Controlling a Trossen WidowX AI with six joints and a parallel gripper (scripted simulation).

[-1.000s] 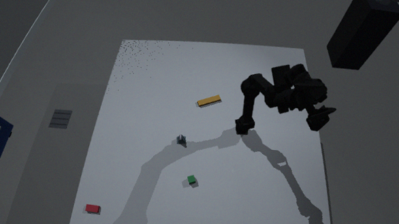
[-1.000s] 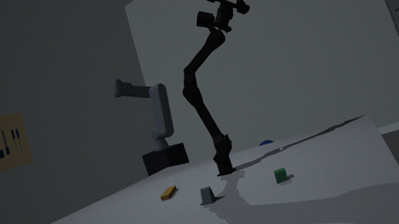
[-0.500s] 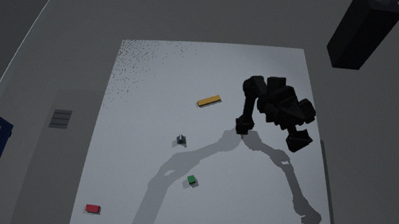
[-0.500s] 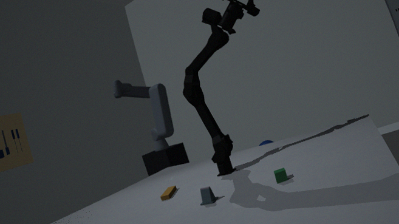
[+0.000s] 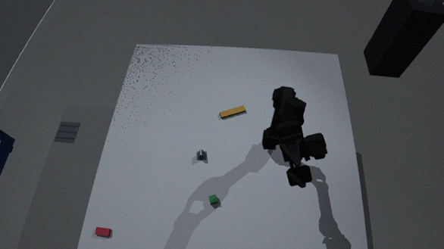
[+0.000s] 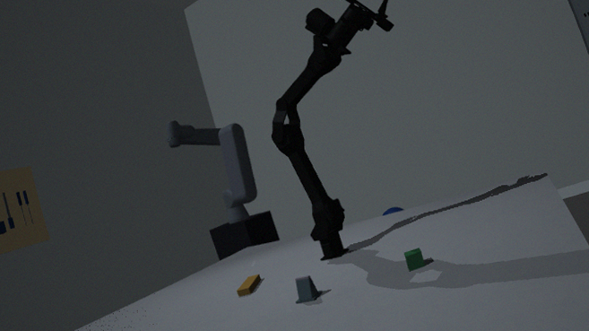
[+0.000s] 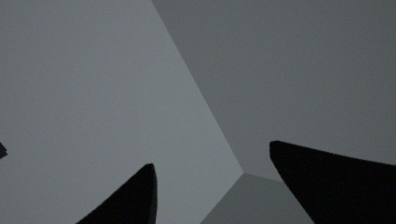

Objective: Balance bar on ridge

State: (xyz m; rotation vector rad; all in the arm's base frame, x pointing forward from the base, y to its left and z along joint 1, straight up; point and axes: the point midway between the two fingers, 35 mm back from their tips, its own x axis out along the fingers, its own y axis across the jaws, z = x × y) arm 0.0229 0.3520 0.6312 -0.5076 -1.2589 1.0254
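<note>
Right now my gripper tip is 170 mm short of the yellow bar, 550 mm to the left of it and 640 mm above it. Also, from my gripper tip: green cube: 230 mm ahead, 80 mm to the right, 630 mm below; red block: 720 mm ahead, 120 mm to the left, 640 mm below.
</note>
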